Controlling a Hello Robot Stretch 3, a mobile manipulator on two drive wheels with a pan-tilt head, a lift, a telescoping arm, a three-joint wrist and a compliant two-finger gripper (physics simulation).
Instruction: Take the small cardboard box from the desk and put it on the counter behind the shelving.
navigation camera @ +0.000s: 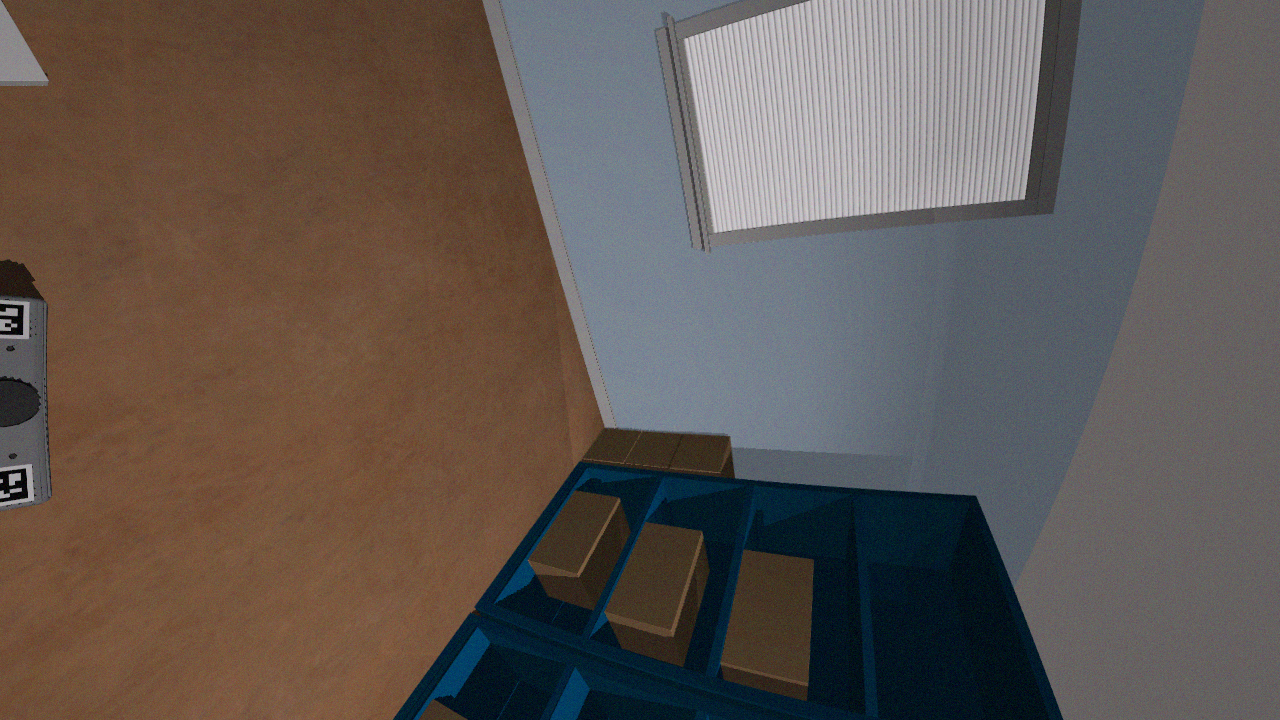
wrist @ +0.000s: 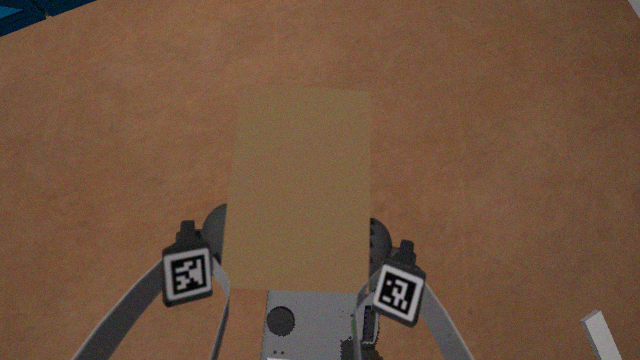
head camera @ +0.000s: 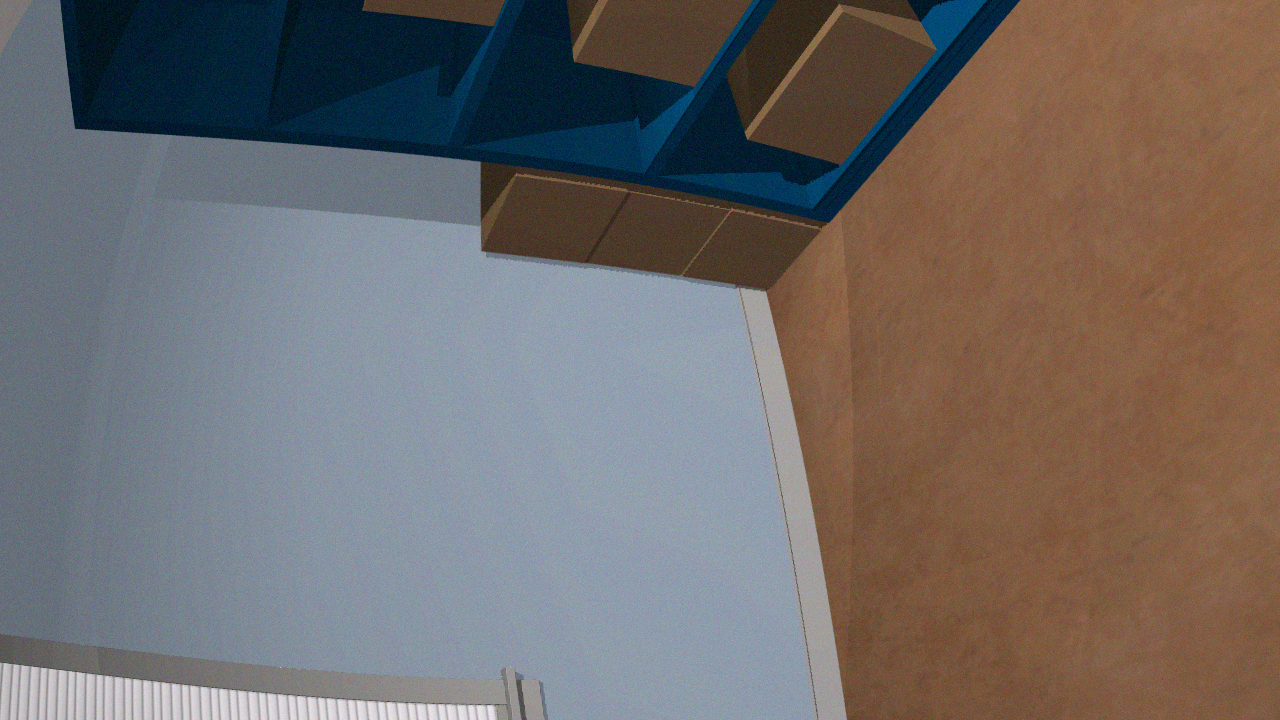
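Seen in the pictures: gripper, fingertip midpoint: [wrist: 297, 237]; robot's base at its link origin: [navigation camera: 3, 398] [wrist: 284, 308].
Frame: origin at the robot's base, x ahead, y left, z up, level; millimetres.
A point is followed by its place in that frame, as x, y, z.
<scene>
The small cardboard box [wrist: 302, 165] @(-19, -250, 923) fills the middle of the wrist view, its flat tan face toward the camera. My gripper [wrist: 297, 237] @(-20, -220, 872) is shut on it, with one dark fingertip against each side. The box is held above the brown floor [wrist: 500, 150] @(-726, -611, 0), over part of my base. The blue shelving [head camera: 554, 159] @(1848, -535, 745) [navigation camera: 864, 617] @(1359, -793, 1426) runs along the top of the head view and the bottom of the navigation view. A corner of it shows at the top left of the wrist view. The desk cannot be made out for certain, and the counter does not show.
Cardboard boxes stand in the shelving's compartments. A row of brown boxes [head camera: 657, 228] @(2021, -452, 414) [navigation camera: 657, 450] @(2030, -447, 427) shows at its outer edge. A ribbed white panel [head camera: 268, 689] @(1667, 603, 1336) [navigation camera: 859, 116] @(1506, 929, 1453) is set in the blue-grey wall [head camera: 447, 402] @(2004, 1, 896) [navigation camera: 805, 340] @(1931, 142, 1218). A white bar [wrist: 601, 332] lies at the wrist view's lower right.
</scene>
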